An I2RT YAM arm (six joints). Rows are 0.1 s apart.
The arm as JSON. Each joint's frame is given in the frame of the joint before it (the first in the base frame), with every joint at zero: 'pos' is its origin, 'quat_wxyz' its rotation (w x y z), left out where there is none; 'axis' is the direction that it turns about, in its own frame. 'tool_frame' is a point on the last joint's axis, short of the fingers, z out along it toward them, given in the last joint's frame.
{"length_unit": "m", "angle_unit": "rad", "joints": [
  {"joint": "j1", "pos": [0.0, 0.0, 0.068], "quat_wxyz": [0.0, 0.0, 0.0, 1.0], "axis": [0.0, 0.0, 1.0]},
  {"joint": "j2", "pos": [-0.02, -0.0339, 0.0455], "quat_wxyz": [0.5, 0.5, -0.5, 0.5], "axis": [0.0, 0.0, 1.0]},
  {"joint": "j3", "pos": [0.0, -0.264, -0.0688], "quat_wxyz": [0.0, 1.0, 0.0, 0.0], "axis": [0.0, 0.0, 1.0]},
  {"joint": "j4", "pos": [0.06, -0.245, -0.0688], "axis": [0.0, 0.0, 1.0]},
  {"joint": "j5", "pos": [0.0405, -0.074, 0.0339], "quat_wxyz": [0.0, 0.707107, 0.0, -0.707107], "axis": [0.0, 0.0, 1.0]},
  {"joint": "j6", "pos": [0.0, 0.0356, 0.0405], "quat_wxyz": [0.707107, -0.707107, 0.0, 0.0], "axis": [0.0, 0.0, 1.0]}
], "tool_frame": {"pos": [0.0, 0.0, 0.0], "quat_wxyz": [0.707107, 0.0, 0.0, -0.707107]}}
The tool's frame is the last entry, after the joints.
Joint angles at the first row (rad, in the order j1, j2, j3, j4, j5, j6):
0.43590 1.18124 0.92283 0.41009 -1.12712 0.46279
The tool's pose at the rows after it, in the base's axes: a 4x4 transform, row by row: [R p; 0 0 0 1], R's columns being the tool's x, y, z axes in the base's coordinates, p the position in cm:
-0.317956 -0.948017 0.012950 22.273; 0.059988 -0.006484 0.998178 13.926; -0.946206 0.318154 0.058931 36.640; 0 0 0 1
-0.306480 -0.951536 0.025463 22.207; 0.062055 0.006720 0.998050 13.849; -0.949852 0.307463 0.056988 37.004; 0 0 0 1
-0.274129 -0.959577 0.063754 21.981; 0.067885 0.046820 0.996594 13.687; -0.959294 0.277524 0.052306 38.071; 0 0 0 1
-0.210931 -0.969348 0.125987 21.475; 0.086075 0.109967 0.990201 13.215; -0.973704 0.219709 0.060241 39.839; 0 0 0 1
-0.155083 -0.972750 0.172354 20.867; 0.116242 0.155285 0.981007 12.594; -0.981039 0.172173 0.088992 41.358; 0 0 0 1
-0.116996 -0.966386 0.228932 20.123; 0.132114 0.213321 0.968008 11.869; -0.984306 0.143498 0.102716 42.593; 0 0 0 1
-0.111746 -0.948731 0.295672 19.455; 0.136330 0.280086 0.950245 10.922; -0.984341 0.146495 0.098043 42.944; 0 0 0 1
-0.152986 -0.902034 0.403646 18.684; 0.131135 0.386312 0.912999 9.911; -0.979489 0.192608 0.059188 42.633; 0 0 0 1
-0.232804 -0.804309 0.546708 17.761; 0.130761 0.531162 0.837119 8.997; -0.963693 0.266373 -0.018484 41.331; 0 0 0 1
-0.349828 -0.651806 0.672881 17.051; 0.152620 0.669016 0.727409 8.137; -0.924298 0.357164 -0.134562 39.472; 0 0 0 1
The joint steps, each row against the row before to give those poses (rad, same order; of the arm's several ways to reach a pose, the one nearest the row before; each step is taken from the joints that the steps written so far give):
0.00072 -0.00001 0.00484 -0.02152 0.00951 -0.01690
-0.00092 -0.00580 0.01339 -0.02663 0.01128 -0.01866
0.00045 -0.01505 0.03959 -0.07339 0.03806 -0.05017
-0.00432 -0.02678 0.05279 -0.07497 0.05876 -0.05900
-0.00949 -0.02790 0.02891 -0.01245 0.04079 -0.01394
-0.01099 -0.03321 0.02784 -0.04842 0.04852 -0.02327
-0.02253 -0.03966 0.00199 -0.05860 0.04570 -0.01499
-0.02027 -0.04984 -0.00630 -0.11330 0.09028 -0.01251
-0.00500 -0.06172 -0.03179 -0.13649 0.15564 0.00289
-0.00170 -0.05038 -0.03646 -0.14164 0.17064 0.04552

